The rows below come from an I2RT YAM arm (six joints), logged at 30 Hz.
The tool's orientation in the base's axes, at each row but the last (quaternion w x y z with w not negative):
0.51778, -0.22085, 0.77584, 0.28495
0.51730, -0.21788, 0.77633, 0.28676
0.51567, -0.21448, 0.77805, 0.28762
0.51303, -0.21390, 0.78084, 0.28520
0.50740, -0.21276, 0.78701, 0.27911
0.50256, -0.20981, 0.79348, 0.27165
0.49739, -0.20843, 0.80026, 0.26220
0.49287, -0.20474, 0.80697, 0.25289
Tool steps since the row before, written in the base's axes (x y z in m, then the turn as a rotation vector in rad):
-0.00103, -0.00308, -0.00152, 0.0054, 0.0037, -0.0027
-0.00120, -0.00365, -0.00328, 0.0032, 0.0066, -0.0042
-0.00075, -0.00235, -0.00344, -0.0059, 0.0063, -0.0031
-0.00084, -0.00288, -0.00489, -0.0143, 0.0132, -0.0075
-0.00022, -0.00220, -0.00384, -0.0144, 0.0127, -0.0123
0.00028, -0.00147, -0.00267, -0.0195, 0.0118, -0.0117
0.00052, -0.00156, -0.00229, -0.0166, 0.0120, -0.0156
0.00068, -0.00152, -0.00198, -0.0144, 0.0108, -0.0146
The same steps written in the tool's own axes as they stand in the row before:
0.00194, -0.00195, -0.00231, 0.0004, -0.0013, 0.0070
0.00364, -0.00266, -0.00228, 0.0024, 0.0019, 0.0079
0.00355, -0.00205, -0.00104, 0.0049, 0.0077, 0.0011
0.00495, -0.00273, -0.00096, 0.0118, 0.0171, 0.0014
0.00372, -0.00238, -0.00033, 0.0163, 0.0157, 0.0026
0.00241, -0.00188, 0.00017, 0.0179, 0.0183, -0.0017
0.00197, -0.00201, 0.00022, 0.0202, 0.0159, 0.0019
0.00161, -0.00200, 0.00031, 0.0184, 0.0138, 0.0023

